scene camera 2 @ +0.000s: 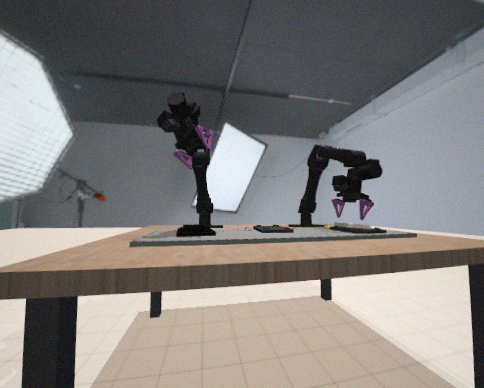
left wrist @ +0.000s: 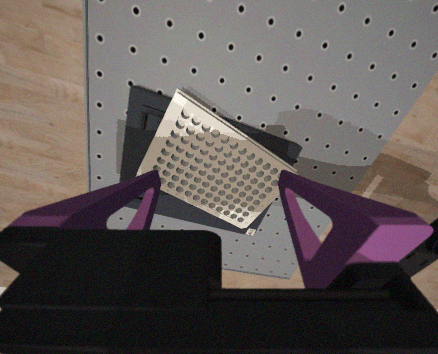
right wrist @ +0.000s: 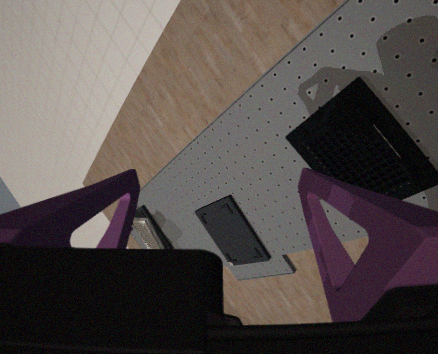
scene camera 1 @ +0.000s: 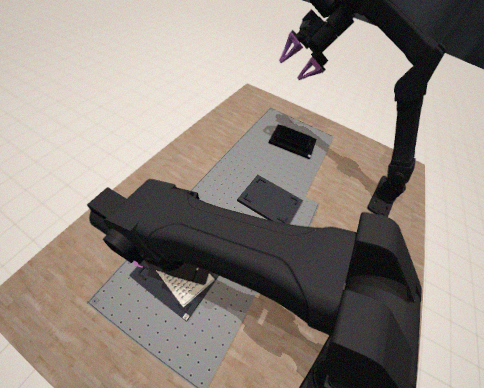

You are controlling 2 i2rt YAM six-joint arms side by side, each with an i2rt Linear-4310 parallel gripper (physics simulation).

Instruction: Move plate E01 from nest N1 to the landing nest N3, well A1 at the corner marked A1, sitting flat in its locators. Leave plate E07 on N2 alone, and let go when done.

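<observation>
A cream well plate (scene camera 1: 182, 290) (scene camera 2: 350, 225) (left wrist: 215, 160) (right wrist: 148, 234) lies skewed across a dark nest (scene camera 1: 160, 295) (left wrist: 135, 135), turned out of line with its edges. A small white label (scene camera 1: 186, 316) (left wrist: 251, 232) marks one nest corner; it is unreadable. My left gripper (scene camera 2: 351, 218) (left wrist: 219, 176) is open above this plate, fingertips toward opposite sides. A bare dark nest (scene camera 1: 270, 200) (scene camera 2: 273, 229) (right wrist: 232, 230) is in the middle. A black plate (scene camera 1: 292, 140) (scene camera 2: 196, 230) (right wrist: 350, 135) sits at the far end. My right gripper (scene camera 1: 290, 70) (scene camera 2: 199, 157) (right wrist: 219, 177) is open, high up. Nest and plate names are unreadable.
The nests stand on a grey perforated board (scene camera 1: 150, 325) (scene camera 2: 240, 240) (left wrist: 300, 60) on a wooden table (scene camera 1: 50, 280) (scene camera 2: 250, 260). In scene camera 1, the left arm (scene camera 1: 250, 250) crosses over the board and hides part of it. The right arm's base stands at the table's right side.
</observation>
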